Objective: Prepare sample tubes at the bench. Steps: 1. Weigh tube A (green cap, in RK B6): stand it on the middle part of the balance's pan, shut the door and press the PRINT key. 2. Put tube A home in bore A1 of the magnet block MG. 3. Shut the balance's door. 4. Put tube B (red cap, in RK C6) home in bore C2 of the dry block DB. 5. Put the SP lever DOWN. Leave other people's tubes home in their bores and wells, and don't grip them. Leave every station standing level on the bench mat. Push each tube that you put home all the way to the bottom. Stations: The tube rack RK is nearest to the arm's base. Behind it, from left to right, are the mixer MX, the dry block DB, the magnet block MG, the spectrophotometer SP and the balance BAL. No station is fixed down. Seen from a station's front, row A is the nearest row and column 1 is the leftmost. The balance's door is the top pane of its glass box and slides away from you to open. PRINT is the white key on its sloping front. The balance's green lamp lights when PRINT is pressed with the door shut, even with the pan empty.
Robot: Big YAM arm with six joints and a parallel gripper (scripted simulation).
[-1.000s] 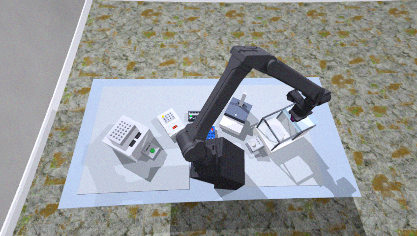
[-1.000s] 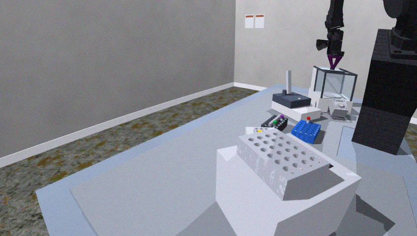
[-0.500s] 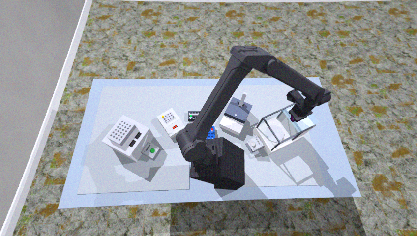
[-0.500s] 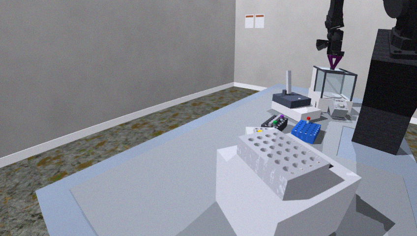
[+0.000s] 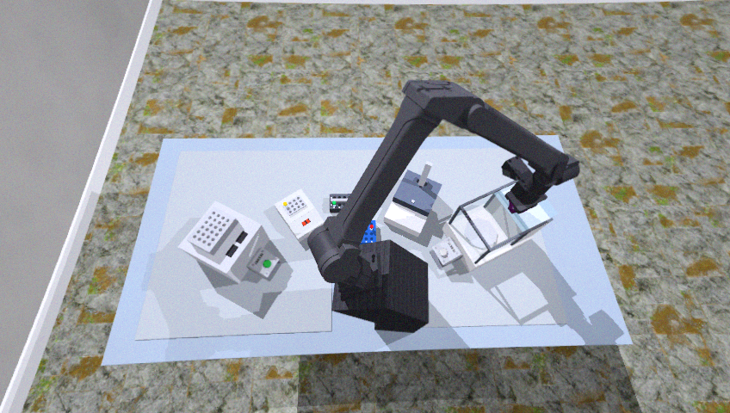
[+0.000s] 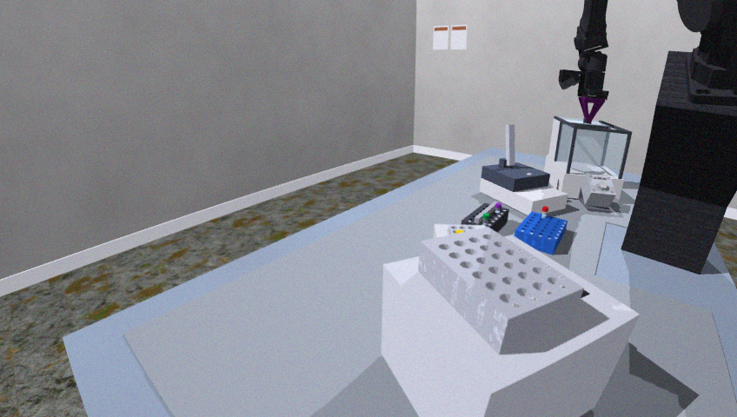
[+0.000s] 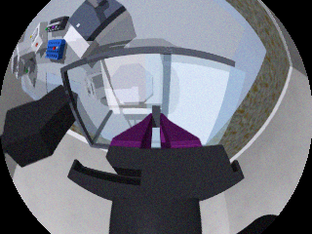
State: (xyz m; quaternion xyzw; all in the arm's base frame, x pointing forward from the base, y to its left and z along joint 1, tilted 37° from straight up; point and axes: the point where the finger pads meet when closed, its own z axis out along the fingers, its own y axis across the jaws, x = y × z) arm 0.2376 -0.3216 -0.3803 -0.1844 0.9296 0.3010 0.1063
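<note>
My hand is 30 mm to the left of the balance door, 10 mm short of it and 10 mm above it. From my hand the other things lie so: white print key 190 mm to the left, 150 mm below, 80 mm behind; SP lever 240 mm to the left, 180 mm ahead, 80 mm below; round pan 140 mm below, 60 mm to the left, 20 mm behind.
</note>
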